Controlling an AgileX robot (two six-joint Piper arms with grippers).
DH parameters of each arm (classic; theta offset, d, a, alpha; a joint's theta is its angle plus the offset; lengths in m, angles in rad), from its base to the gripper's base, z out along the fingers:
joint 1: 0 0.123 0 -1.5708
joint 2: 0.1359 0 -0.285 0
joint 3: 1.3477 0 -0.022 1.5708
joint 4: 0 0.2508 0 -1.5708
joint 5: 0 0 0.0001 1.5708
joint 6: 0 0.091 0 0
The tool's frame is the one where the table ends.
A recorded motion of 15 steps. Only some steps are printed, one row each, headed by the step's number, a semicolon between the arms.
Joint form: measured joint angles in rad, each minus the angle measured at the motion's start. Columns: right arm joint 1, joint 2, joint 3, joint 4, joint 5, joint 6; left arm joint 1, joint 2, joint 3, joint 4, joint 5, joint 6.
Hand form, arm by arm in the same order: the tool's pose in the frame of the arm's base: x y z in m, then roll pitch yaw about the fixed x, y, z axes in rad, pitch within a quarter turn. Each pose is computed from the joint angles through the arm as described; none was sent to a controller.
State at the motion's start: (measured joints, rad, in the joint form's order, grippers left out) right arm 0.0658 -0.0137 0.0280 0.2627 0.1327 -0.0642; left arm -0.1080 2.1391 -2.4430 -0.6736 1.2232 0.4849
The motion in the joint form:
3: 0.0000 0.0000 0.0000 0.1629 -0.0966 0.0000; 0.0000 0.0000 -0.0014 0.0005 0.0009 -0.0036
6: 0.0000 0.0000 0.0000 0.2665 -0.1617 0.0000; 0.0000 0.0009 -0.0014 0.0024 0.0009 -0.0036
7: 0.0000 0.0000 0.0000 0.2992 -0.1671 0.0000; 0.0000 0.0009 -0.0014 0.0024 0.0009 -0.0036
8: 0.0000 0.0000 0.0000 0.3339 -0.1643 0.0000; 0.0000 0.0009 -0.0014 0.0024 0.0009 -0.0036
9: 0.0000 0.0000 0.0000 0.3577 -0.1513 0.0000; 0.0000 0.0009 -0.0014 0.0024 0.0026 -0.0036
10: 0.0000 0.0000 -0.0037 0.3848 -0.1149 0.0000; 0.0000 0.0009 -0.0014 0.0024 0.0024 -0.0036
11: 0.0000 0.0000 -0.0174 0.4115 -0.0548 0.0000; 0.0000 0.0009 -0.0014 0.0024 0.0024 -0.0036
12: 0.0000 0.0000 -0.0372 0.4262 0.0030 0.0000; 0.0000 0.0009 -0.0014 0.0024 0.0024 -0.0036
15: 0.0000 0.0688 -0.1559 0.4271 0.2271 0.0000; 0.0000 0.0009 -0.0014 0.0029 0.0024 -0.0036
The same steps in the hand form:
3: 0.0564 0.0051 0.2015 1.4578 1.2081 1.5458; 0.4535 -0.1029 0.4064 -2.7446 0.9325 2.7369
6: 0.0562 0.0024 0.2068 1.3557 1.0951 1.4300; 0.4538 -0.1028 0.4059 -2.7469 0.9311 2.7357
7: 0.0562 0.0021 0.2071 1.3602 1.0620 1.4336; 0.4538 -0.1028 0.4059 -2.7469 0.9311 2.7357
8: 0.0562 0.0021 0.2069 1.3780 1.0286 1.4531; 0.4538 -0.1028 0.4059 -2.7469 0.9311 2.7357
9: 0.0562 0.0028 0.2059 1.4054 1.0075 1.4855; 0.4537 -0.1028 0.4058 -2.7469 0.9297 2.7348
10: 0.0561 0.0047 0.2045 1.4577 0.9853 1.5530; 0.4537 -0.1028 0.4058 -2.7469 0.9299 2.7349
11: 0.0554 0.0081 0.2049 1.5194 0.9631 1.6430; 0.4537 -0.1028 0.4058 -2.7469 0.9299 2.7349
12: 0.0540 0.0115 0.2075 1.5621 0.9510 1.7156; 0.4537 -0.1028 0.4058 -2.7469 0.9299 2.7349
15: 0.0508 0.0238 0.2279 1.7740 0.9400 2.0291; 0.4537 -0.1027 0.4058 -2.7477 0.9298 2.7345

